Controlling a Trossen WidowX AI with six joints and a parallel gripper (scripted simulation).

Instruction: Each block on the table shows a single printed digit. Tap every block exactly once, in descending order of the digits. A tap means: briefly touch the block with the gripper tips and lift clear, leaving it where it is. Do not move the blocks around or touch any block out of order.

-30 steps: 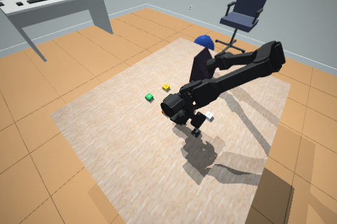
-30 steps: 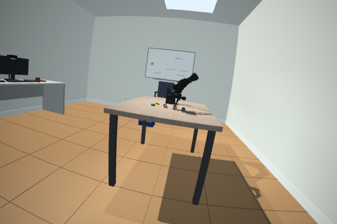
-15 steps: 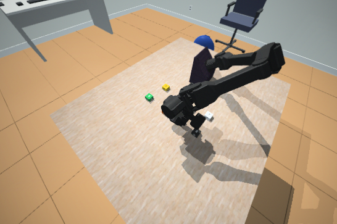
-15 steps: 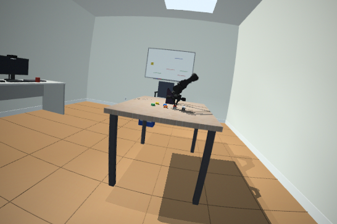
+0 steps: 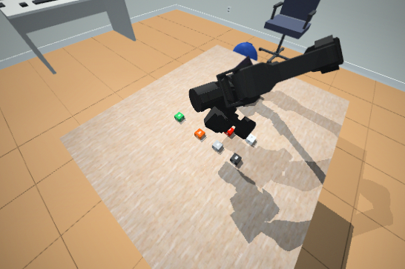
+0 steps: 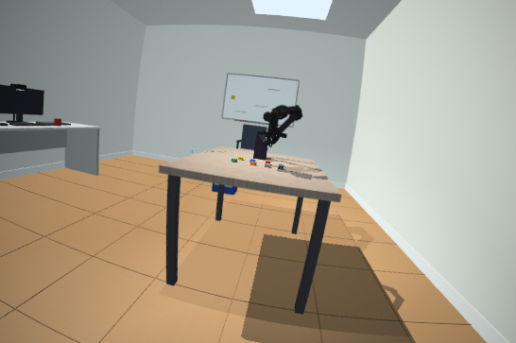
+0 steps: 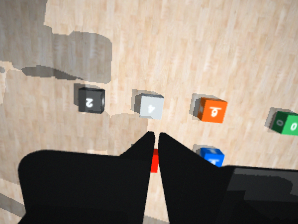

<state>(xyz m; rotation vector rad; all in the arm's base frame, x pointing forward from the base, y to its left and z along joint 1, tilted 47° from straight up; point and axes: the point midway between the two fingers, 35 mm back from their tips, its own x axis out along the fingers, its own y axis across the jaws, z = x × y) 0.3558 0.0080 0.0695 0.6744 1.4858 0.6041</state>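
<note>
Now: gripper tip 12 cm above the red block marked 3 and 10 cm past it. Round my gripper tip: grey block marked 4: 12 cm below, 1 cm behind; then black block: 12 cm below, 8 cm to the left; then orange block: 12 cm below, 9 cm to the right, 1 cm behind.
</note>
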